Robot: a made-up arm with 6 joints. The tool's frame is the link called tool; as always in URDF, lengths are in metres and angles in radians. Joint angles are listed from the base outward.
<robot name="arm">
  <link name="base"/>
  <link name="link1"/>
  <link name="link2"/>
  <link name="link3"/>
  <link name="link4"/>
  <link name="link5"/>
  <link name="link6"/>
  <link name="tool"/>
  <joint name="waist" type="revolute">
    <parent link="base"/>
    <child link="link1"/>
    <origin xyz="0 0 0.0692" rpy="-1.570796 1.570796 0"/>
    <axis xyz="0 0 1"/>
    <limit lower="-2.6" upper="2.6"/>
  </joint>
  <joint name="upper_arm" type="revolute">
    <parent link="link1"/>
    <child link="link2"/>
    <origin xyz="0.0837 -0.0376 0.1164" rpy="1.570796 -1.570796 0"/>
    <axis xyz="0 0 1"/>
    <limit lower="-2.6" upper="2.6"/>
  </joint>
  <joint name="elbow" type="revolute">
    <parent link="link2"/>
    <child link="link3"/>
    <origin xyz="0.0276 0.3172 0.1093" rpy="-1.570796 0 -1.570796"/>
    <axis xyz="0 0 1"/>
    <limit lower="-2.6" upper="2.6"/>
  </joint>
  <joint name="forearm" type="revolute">
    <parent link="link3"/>
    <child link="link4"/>
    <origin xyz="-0.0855 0.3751 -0.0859" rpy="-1.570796 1.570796 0"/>
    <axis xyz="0 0 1"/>
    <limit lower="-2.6" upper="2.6"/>
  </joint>
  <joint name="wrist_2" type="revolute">
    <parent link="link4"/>
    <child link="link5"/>
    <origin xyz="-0.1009 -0.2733 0.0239" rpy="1.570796 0 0"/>
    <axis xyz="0 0 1"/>
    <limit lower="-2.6" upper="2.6"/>
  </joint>
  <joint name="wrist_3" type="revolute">
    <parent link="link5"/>
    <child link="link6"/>
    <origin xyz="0.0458 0.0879 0.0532" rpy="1.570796 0 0"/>
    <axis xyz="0 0 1"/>
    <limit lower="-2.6" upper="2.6"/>
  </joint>
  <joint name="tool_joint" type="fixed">
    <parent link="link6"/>
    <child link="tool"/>
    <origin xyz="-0.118 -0.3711 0.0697" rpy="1.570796 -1.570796 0"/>
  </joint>
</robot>
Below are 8 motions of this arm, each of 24 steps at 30 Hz.
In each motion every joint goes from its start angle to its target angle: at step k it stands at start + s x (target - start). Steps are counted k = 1, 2, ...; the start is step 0. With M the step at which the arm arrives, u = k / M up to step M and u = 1 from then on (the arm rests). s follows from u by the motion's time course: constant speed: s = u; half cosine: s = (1 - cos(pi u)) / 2; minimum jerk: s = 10 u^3 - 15 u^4 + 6 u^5.
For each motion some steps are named. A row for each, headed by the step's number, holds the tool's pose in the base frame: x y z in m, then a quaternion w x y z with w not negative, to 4 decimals.
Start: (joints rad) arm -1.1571 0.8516 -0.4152 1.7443 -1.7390 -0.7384
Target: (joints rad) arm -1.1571 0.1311 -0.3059 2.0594 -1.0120 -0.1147
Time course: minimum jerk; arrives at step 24
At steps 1, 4, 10, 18, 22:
1: -0.0606 -0.0938 -0.4591 0.5067 -0.7990 -0.2464 0.2101
4: -0.0652 -0.0893 -0.4520 0.5176 -0.7998 -0.2316 0.1968
10: -0.0919 -0.0539 -0.3828 0.5934 -0.7940 -0.1178 0.0590
18: -0.1285 -0.0095 -0.2433 0.6187 -0.7522 -0.0153 -0.2263
22: -0.1391 0.0007 -0.2178 0.6085 -0.7440 -0.0111 -0.2760

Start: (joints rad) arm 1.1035 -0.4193 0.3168 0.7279 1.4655 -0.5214
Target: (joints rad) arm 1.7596 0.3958 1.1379 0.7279 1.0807 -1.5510
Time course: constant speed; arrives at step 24
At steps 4, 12, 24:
4: 0.1633 0.1811 0.1450 0.3624 -0.8796 0.3064 -0.0321
12: 0.1027 0.0628 0.1586 0.1584 -0.8138 0.4892 0.2708
24: 0.1406 -0.1146 0.3327 0.0400 0.4723 -0.5086 -0.7188

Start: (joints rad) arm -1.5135 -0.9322 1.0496 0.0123 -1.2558 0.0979
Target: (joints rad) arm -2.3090 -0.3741 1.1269 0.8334 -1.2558 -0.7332
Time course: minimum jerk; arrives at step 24
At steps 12, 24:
12: -0.4757 0.6770 -0.2109 0.8477 -0.4837 -0.1519 0.1562
24: -0.3744 0.4014 -0.6269 0.6075 -0.7661 -0.2009 0.0613

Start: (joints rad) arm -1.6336 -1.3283 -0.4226 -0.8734 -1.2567 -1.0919
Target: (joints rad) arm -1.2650 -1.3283 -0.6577 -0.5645 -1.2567 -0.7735
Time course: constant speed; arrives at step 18
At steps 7, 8, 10, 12, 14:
7: 0.2545 0.1836 -0.4567 0.1089 -0.8578 -0.4890 0.1151
8: 0.2409 0.1748 -0.4556 0.1144 -0.8603 -0.4808 0.1254
10: 0.2142 0.1578 -0.4520 0.1250 -0.8647 -0.4642 0.1455
12: 0.1884 0.1420 -0.4467 0.1351 -0.8685 -0.4474 0.1650
14: 0.1635 0.1272 -0.4399 0.1448 -0.8717 -0.4306 0.1838

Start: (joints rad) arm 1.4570 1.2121 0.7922 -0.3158 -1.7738 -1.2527
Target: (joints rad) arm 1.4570 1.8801 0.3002 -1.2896 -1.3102 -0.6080
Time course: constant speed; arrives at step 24
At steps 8, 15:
8: 0.0913 -0.5515 0.5670 0.8174 0.5274 -0.0196 -0.2308
15: -0.0332 -0.6014 0.5170 0.7093 0.5481 -0.0698 -0.4377

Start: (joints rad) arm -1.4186 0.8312 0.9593 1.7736 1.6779 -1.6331
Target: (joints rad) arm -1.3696 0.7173 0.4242 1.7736 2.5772 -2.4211
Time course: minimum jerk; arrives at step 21
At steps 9, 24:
9: 0.1491 -0.7154 0.2149 0.2682 -0.2567 0.0747 -0.9255
24: 0.0685 -0.8543 -0.0102 0.3161 0.0730 0.4478 -0.8332

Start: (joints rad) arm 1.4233 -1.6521 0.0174 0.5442 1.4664 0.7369
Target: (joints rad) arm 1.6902 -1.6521 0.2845 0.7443 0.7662 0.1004
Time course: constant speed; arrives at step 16
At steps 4, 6, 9, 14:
4: -0.1839 0.5580 0.4477 0.7765 -0.5337 -0.0602 0.3296
6: -0.1733 0.5767 0.4177 0.7293 -0.5799 -0.0238 0.3623
9: -0.1660 0.5906 0.3742 0.6471 -0.6395 0.0251 0.4143
14: -0.1699 0.5794 0.3198 0.4846 -0.7079 0.0901 0.5058

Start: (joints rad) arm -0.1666 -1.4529 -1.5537 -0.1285 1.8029 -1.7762
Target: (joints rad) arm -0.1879 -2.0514 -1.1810 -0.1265 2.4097 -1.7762
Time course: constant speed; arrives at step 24
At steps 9, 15, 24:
9: 0.5588 0.2400 0.0747 0.4763 -0.4622 -0.3122 -0.6798
15: 0.5330 0.1916 0.1081 0.4353 -0.4546 -0.2955 -0.7187
24: 0.4720 0.1386 0.1737 0.3701 -0.4201 -0.2888 -0.7766

